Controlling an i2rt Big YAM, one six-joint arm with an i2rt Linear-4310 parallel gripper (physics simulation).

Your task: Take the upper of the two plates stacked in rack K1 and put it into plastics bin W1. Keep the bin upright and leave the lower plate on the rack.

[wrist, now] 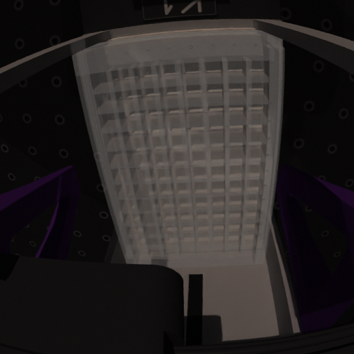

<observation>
I see my gripper (177,176) and a translucent plate (185,127).
</observation>
